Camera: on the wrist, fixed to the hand. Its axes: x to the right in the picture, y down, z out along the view.
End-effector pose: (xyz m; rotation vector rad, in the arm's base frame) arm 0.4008 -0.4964 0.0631 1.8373 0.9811 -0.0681
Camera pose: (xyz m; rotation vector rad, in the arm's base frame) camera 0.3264 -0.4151 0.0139 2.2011 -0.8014 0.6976
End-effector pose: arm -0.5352 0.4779 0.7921 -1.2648 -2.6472 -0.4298
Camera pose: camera -0.6222 0.4121 0.8438 -2.7183 -0.9164 0.1518
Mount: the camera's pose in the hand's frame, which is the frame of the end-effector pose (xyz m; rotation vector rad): 0.0206 -0.0979 -0.0676 0.1492 -0.1486 1.6220
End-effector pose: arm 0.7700 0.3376 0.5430 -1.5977 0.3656 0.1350
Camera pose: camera 0.8109 0.2697 0.6341 -0.7798 1.4280 1.3904
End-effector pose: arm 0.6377 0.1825 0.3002 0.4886 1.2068 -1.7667
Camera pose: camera 0.5334 0.2429 0.3062 0.9954 0.2389 -0.4333
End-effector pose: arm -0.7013 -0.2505 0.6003 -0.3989 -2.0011 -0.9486
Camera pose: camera -0.7319 -0.3671 0.5937 -1.6407 -1.1635 0.2768
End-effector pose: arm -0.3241 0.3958 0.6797 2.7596 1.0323 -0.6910
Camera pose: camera -0.3483 0.5002 0.7354 2.4418 -1.2665 -0.5615
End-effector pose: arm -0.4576 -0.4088 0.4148 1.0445 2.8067 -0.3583
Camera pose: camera -0.5398 -0.4498 0.4932 2.5744 1.0613 -0.3427
